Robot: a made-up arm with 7 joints. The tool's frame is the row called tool. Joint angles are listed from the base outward. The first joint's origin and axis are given. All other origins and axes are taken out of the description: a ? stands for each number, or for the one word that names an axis. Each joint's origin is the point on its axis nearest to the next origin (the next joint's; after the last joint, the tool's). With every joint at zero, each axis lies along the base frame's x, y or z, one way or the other. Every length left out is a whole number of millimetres.
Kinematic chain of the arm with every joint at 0, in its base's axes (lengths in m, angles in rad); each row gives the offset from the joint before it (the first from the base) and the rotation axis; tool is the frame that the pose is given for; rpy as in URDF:
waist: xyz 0 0 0.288 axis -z
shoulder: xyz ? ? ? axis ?
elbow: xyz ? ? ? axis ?
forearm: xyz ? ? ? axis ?
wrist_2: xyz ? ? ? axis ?
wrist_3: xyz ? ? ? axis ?
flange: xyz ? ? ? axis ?
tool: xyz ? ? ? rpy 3.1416 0 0
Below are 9 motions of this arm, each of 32 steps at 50 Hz.
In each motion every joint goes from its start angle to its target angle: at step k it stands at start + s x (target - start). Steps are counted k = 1, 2, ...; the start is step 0. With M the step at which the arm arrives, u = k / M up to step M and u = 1 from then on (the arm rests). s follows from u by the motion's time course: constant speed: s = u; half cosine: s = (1 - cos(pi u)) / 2; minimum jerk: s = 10 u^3 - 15 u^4 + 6 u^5.
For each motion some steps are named. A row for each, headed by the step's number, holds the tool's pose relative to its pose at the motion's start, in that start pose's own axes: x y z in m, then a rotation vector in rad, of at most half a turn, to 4 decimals.
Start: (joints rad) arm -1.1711 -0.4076 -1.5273 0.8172 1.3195 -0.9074 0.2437
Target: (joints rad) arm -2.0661 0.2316 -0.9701 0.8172 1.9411 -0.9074 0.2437
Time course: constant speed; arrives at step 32
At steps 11, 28, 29, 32:
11: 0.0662 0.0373 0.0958 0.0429 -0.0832 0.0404
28: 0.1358 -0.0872 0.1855 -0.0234 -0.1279 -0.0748
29: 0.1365 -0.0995 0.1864 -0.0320 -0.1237 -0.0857
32: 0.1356 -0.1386 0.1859 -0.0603 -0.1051 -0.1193

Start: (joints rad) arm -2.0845 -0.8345 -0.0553 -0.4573 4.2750 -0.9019 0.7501
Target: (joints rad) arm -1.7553 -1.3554 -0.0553 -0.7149 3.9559 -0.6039 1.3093
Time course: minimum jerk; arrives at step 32
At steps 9, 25, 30, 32:
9: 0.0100 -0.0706 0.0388 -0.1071 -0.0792 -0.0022
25: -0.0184 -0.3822 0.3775 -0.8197 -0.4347 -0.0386
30: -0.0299 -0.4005 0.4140 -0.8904 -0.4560 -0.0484
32: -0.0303 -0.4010 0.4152 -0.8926 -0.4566 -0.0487

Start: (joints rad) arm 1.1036 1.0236 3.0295 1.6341 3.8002 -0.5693 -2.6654
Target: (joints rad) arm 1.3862 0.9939 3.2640 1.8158 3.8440 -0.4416 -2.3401
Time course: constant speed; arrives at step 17
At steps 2, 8, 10, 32:
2: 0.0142 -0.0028 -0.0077 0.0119 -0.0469 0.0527
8: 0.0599 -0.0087 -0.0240 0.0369 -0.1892 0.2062
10: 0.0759 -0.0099 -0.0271 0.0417 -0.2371 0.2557
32: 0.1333 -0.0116 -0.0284 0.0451 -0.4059 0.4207

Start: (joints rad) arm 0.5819 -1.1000 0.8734 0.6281 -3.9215 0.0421 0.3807
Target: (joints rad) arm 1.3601 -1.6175 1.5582 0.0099 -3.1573 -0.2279 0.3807
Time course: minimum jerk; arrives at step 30
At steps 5, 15, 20, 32:
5: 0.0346 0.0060 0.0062 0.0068 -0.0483 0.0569
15: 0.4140 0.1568 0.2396 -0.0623 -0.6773 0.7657
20: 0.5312 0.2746 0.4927 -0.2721 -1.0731 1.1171
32: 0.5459 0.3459 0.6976 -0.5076 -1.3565 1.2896

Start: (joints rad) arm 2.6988 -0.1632 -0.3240 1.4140 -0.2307 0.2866 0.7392
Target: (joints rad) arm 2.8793 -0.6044 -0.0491 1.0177 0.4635 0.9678 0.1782
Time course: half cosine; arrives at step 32
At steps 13, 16, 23, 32:
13: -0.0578 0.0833 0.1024 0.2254 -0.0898 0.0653
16: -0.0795 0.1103 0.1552 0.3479 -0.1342 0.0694
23: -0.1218 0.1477 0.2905 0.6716 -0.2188 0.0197
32: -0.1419 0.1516 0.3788 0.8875 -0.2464 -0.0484

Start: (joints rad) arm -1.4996 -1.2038 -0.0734 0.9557 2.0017 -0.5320 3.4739
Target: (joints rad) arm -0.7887 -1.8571 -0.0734 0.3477 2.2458 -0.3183 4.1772
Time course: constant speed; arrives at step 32
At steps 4, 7, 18, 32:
4: -0.0133 -0.0917 0.0166 -0.0433 0.0849 0.2659
7: -0.0112 -0.1641 0.0315 -0.0800 0.1493 0.4624
18: 0.0870 -0.4273 0.1097 -0.2556 0.4067 1.1449
32: 0.3752 -0.6607 0.2809 -0.6002 0.8419 1.8446

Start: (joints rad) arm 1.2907 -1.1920 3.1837 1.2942 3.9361 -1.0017 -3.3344
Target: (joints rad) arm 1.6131 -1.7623 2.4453 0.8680 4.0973 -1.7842 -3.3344
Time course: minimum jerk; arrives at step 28
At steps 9, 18, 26, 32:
9: -0.0093 -0.0413 -0.0211 -0.0781 -0.1156 0.0441
18: -0.0140 -0.1306 -0.0626 -0.3694 -0.4574 0.1270
26: -0.0089 -0.1511 -0.0769 -0.5268 -0.6141 0.1514
32: -0.0088 -0.1513 -0.0771 -0.5290 -0.6162 0.1518

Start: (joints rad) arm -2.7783 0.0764 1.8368 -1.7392 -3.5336 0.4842 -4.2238
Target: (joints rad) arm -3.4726 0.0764 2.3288 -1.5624 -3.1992 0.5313 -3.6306
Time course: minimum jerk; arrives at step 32
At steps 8, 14, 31, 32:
8: -0.0069 0.0063 -0.0005 0.0011 0.0022 0.1073
14: -0.0265 0.0233 -0.0011 0.0077 0.0041 0.3974
31: -0.0735 0.0604 0.0030 0.0372 -0.0179 1.0284
32: -0.0736 0.0604 0.0030 0.0372 -0.0179 1.0286

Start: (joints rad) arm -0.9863 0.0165 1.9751 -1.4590 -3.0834 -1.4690 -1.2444
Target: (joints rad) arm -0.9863 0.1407 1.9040 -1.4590 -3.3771 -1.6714 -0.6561
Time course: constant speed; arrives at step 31
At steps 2, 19, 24, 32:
2: -0.0039 0.0013 0.0012 -0.0006 0.0282 0.0315
19: -0.0373 0.0129 0.0148 0.0412 0.2683 0.3137
24: -0.0468 0.0164 0.0200 0.0698 0.3373 0.4006
32: -0.0599 0.0213 0.0283 0.1223 0.4311 0.5245

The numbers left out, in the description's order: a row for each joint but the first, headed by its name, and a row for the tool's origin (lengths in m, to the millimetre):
shoulder: xyz 0 -0.008 0, axis +y
elbow: xyz 0 0 0.345, axis -z
forearm: xyz 0 -0.015 0, axis +y
wrist_2: xyz 0 0 0.367, axis -z
wrist_3: xyz 0 0 0, axis +y
flange: xyz 0 0 0.116, axis -z
tool: xyz 0 0 0

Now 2 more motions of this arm.
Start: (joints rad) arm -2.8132 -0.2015 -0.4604 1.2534 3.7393 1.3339 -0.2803
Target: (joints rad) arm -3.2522 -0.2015 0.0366 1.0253 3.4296 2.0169 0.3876
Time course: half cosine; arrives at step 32
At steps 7, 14, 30, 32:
7: 0.0181 -0.0127 -0.0041 -0.0207 -0.1052 0.0921
14: 0.0638 -0.0429 -0.0070 -0.1030 -0.3655 0.3360
30: 0.1450 -0.0902 0.0163 -0.3971 -0.8545 0.8469
32: 0.1461 -0.0908 0.0170 -0.4033 -0.8620 0.8551

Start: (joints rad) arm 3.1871 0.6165 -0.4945 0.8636 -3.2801 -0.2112 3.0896
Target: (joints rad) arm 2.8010 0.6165 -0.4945 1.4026 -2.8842 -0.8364 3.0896
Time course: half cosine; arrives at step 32
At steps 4, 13, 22, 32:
4: 0.0166 -0.0062 -0.0033 -0.0049 -0.0503 0.0151
13: 0.1535 -0.0547 -0.0073 -0.0446 -0.4614 0.1635
22: 0.3173 -0.1012 0.0455 -0.0839 -0.9802 0.4292
32: 0.3870 -0.1138 0.0925 -0.0918 -1.2322 0.6027

